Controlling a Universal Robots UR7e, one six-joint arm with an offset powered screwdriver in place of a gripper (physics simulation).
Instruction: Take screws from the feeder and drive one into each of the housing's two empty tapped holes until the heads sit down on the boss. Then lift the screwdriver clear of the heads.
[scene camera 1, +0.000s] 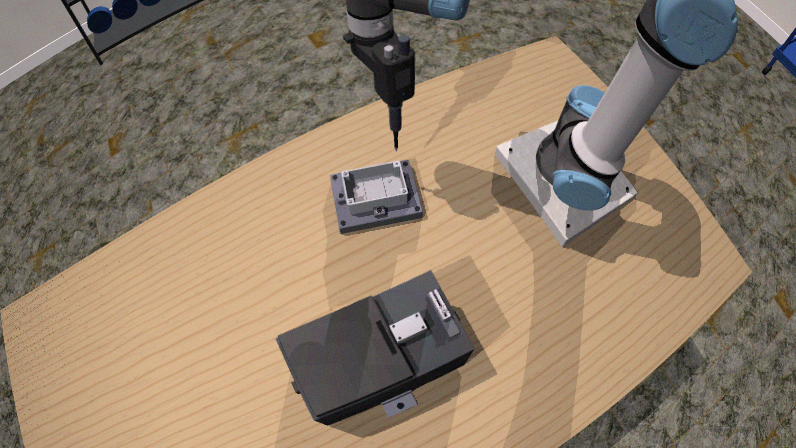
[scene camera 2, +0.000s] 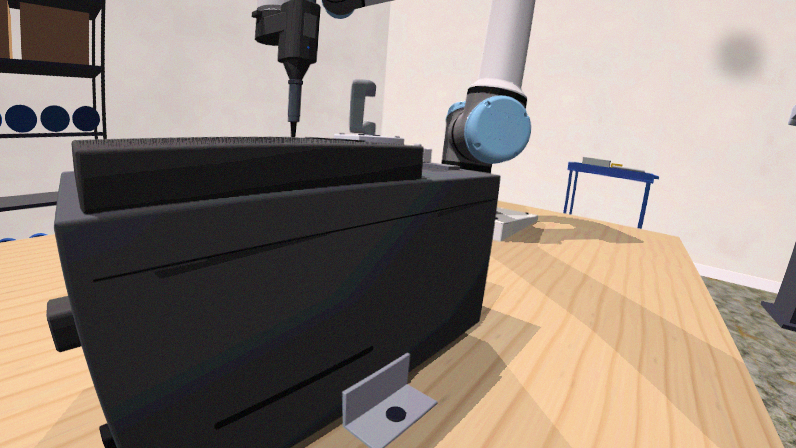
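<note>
The housing (scene camera 1: 378, 208), a light grey open box with bosses at its corners, sits in a dark fixture (scene camera 1: 364, 222) on the table. Which corner holes are empty is too small to tell. My screwdriver (scene camera 1: 396, 145) (scene camera 2: 293, 131) points straight down, its tip above the housing's back right corner in scene camera 1 and apart from it. A small pale screw (scene camera 1: 396, 149) seems to be on the bit's end; in scene camera 2 the tip's end is hidden behind the feeder. The black screw feeder (scene camera 1: 345, 356) (scene camera 2: 278, 289) stands nearer the front, with a light pick-up block (scene camera 1: 439, 303) on its right end.
A white plate (scene camera 1: 408, 327) lies on the feeder top. A small metal bracket (scene camera 1: 399, 404) (scene camera 2: 375, 414) sticks out at the feeder's foot. The arm's base plate (scene camera 1: 562, 225) (scene camera 2: 509, 227) stands right of the fixture on the wooden table (scene camera 1: 194, 250) (scene camera 2: 640, 311).
</note>
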